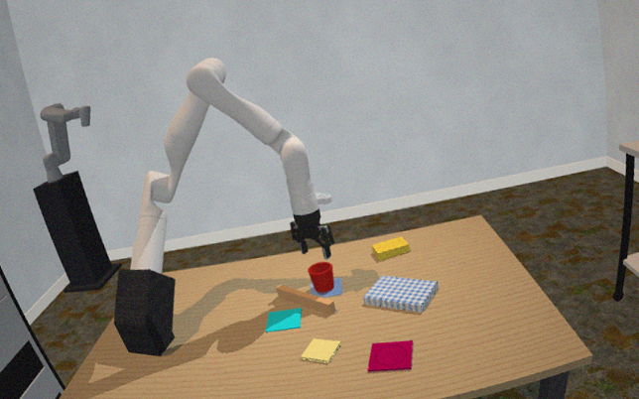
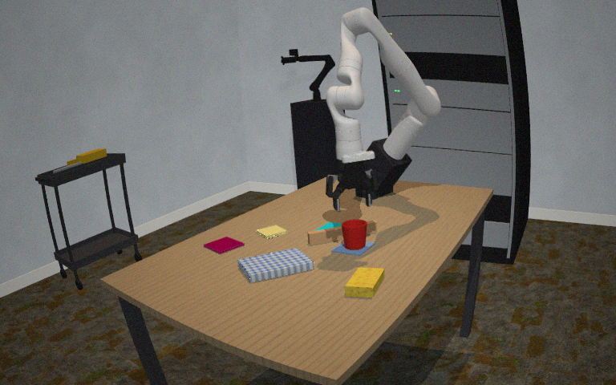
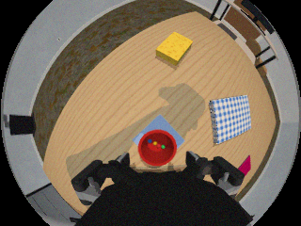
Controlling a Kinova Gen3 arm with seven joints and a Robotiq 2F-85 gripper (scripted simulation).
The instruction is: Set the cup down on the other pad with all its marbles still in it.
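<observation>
The red cup is 10 cm below my hand. From my hand the other things lie so: wooden rail 5 cm behind, 7 cm to the right, 12 cm below.
</observation>
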